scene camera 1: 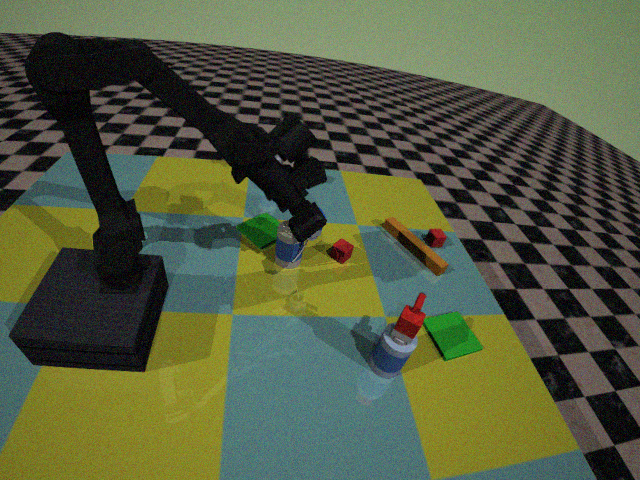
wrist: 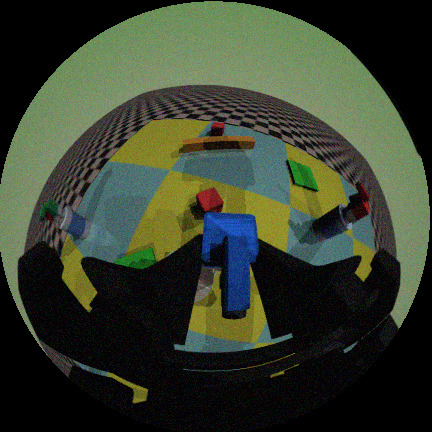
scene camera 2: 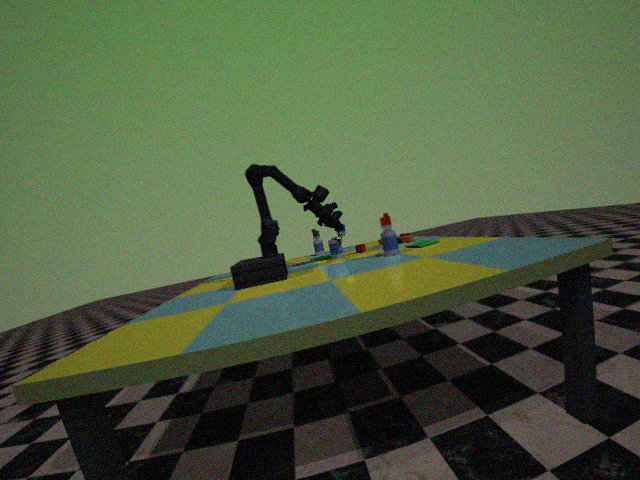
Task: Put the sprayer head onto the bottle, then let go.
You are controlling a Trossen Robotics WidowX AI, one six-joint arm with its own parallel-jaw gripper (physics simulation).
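Frame: origin at the arm's base, x up, y ahead, z left, level; metres.
Seen in the pictures: gripper, fingertip midpoint: point(wrist: 225, 240) point(scene camera 2: 341, 228); arm's base, link origin: point(scene camera 1: 121, 279) point(scene camera 2: 269, 256).
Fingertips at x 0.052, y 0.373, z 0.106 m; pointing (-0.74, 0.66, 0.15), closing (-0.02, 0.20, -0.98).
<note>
Pixels of each thing's middle, then the offset from my fingertips to it. "*": a spot on its surface instead.
- blue sprayer head, surface spot: point(wrist: 231, 245) * dx +0.039, dy -0.011, dz +0.000 m
- open blue bottle, body centre: point(wrist: 190, 274) point(scene camera 1: 290, 243) point(scene camera 2: 335, 247) dx -0.089, dy -0.041, dz +0.032 m
- bottle's grey mouth, surface spot: point(wrist: 205, 283) * dx -0.047, dy -0.043, dz +0.007 m
- bottle with a red head, body centre: point(scene camera 1: 401, 338) point(wrist: 341, 214) point(scene camera 2: 389, 233) dx -0.055, dy +0.115, dz -0.262 m
- green head, surface spot: point(wrist: 71, 222) point(scene camera 2: 319, 243) * dx -0.070, dy -0.054, dz +0.359 m
- orange bar, body centre: point(scene camera 1: 413, 244) point(wrist: 219, 142) point(scene camera 2: 394, 240) dx -0.126, dy +0.313, dz +0.063 m
My gripper point(scene camera 1: 308, 223) point(scene camera 2: 338, 228) point(wrist: 225, 240) is shut on the blue sprayer head point(wrist: 231, 245). It holds the head just above the open blue bottle point(scene camera 1: 288, 250) point(scene camera 2: 335, 248). In the wrist view the bottle's grey mouth point(wrist: 205, 283) shows a little to the left of the head's stem, so the head is not centred on it. I cannot tell whether the head touches the bottle. The gripper hides most of the head in scene camera 1.
A bottle with a red head point(scene camera 1: 393, 347) point(scene camera 2: 389, 236) point(wrist: 342, 219) and one with a green head point(scene camera 2: 317, 243) point(wrist: 71, 222) stand nearby. Two red cubes point(scene camera 1: 341, 250) point(scene camera 1: 436, 237), an orange bar point(scene camera 1: 415, 245) and two green tiles point(scene camera 1: 260, 229) point(scene camera 1: 452, 335) lie around. The arm's base point(scene camera 1: 120, 310) is at the left.
</note>
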